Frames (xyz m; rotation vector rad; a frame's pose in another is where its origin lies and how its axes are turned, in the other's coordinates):
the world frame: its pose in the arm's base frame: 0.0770 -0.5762 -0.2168 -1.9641 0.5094 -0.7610
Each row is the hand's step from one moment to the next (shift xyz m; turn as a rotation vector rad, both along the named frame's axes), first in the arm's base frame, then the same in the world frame.
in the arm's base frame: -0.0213 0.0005 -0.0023 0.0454 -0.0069 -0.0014
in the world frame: -0.0164 0.0027 -0.0136 0.0366 0.0026 0.0276
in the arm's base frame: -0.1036 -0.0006 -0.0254 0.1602 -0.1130 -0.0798
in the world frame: -0.0820 0.0270 -0.0626 0.1618 0.1171 0.0701
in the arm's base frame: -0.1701 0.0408 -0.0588 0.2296 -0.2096 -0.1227
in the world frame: -0.1659 0.0394 -0.0706 0.2591 0.1978 0.0739
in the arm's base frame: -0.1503 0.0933 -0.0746 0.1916 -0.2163 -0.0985
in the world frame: -0.1891 0.0275 -0.0185 0.2432 0.1813 0.0345
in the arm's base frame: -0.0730 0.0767 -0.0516 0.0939 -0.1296 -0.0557
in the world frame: -0.1161 0.0120 0.0162 0.1316 0.1066 0.0050
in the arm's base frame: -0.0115 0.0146 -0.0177 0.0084 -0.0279 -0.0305
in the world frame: -0.0227 0.0091 0.0076 0.0142 0.0397 -0.0003
